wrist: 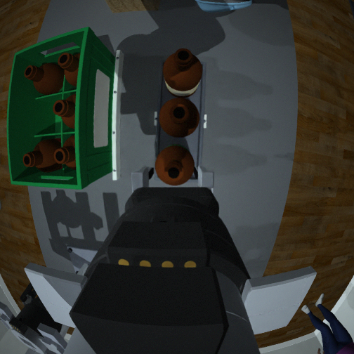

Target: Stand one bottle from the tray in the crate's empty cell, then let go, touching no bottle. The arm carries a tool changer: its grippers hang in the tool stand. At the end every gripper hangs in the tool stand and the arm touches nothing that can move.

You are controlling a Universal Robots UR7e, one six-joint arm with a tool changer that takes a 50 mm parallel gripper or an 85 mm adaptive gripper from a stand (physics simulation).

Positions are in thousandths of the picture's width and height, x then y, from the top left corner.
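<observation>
There is a white rail (332, 233) here, and with it I see a brown bottle (137, 222). I also see a brown bottle (516, 199) and another brown bottle (493, 465).
</observation>
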